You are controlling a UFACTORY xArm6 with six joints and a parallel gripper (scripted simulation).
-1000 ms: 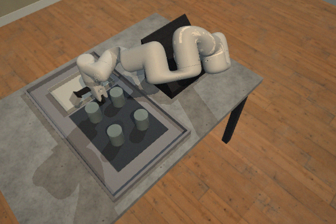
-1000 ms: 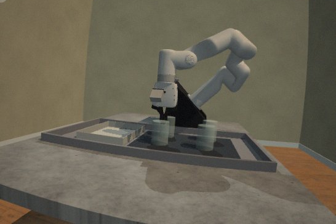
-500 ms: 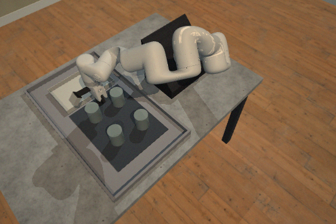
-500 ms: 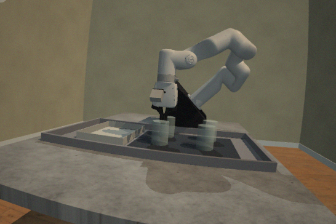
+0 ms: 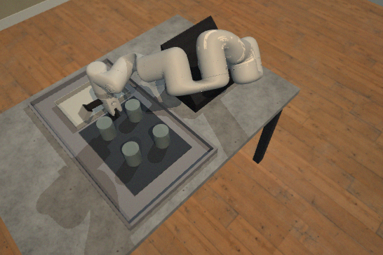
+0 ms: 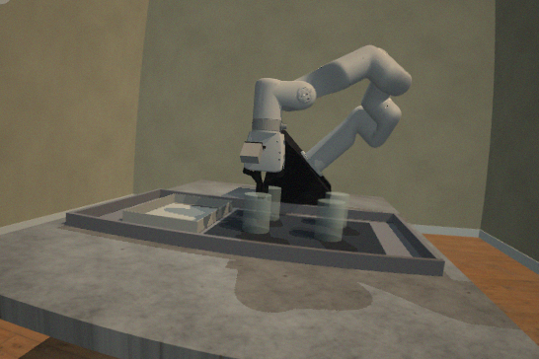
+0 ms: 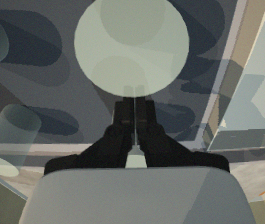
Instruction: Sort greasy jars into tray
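Right now the dark mat is 100 mm to the left of my hand, 90 mm below it and 20 mm behind it. Round my hand: cream tray 220 mm to the right, 90 mm below, 10 mm ahead.
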